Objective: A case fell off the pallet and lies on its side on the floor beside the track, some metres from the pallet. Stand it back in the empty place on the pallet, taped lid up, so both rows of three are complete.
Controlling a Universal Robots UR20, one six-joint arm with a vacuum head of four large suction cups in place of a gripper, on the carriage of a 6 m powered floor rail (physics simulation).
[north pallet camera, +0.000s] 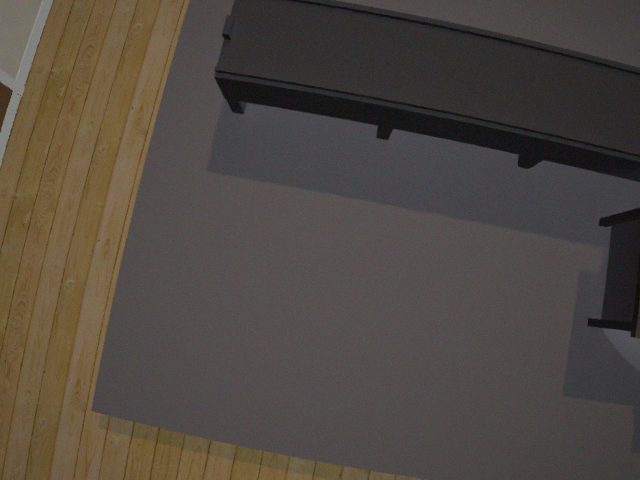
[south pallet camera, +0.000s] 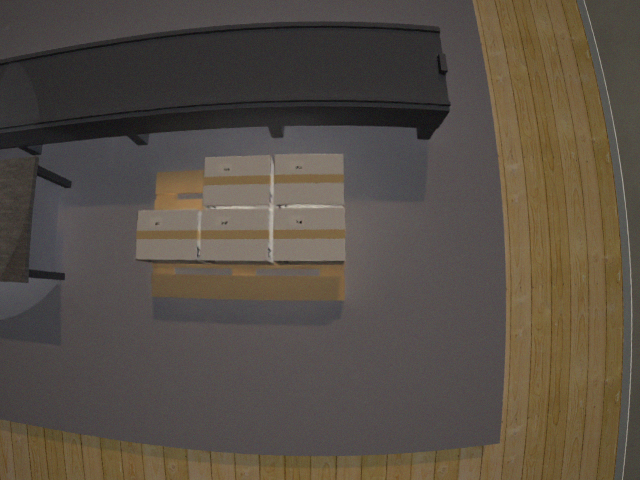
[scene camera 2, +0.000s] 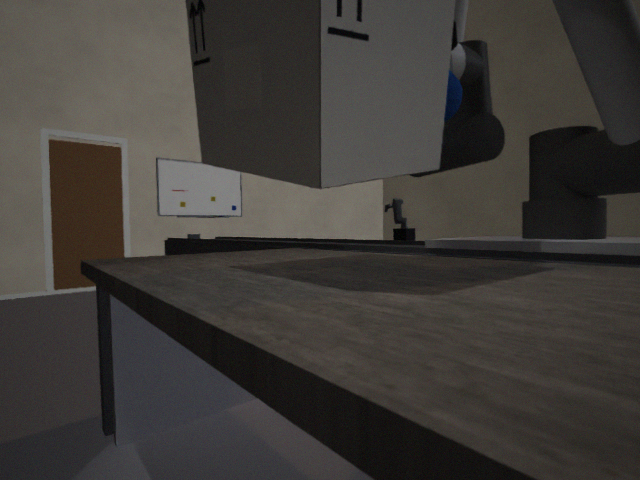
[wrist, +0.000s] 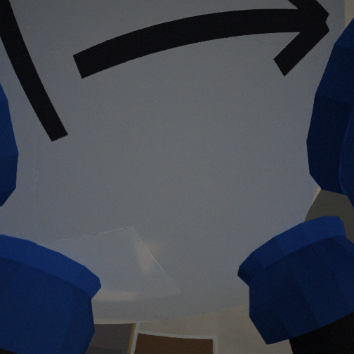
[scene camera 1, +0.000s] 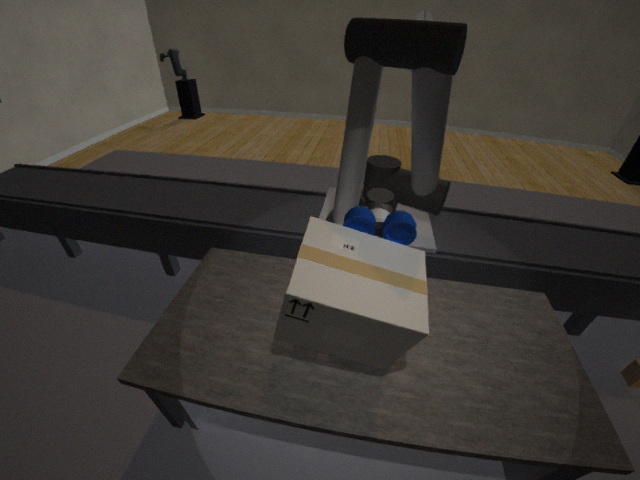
In view: the suction head (scene camera 1: 399, 226), a white case (wrist: 159, 151), a wooden pallet (south pallet camera: 243, 284) and a white case (south pallet camera: 300, 180).
The suction head is seen too in the wrist view (wrist: 293, 278). The north pallet camera view does not show the wooden pallet: it is out of frame. Scene camera 2 misses the wooden pallet: it is out of frame.
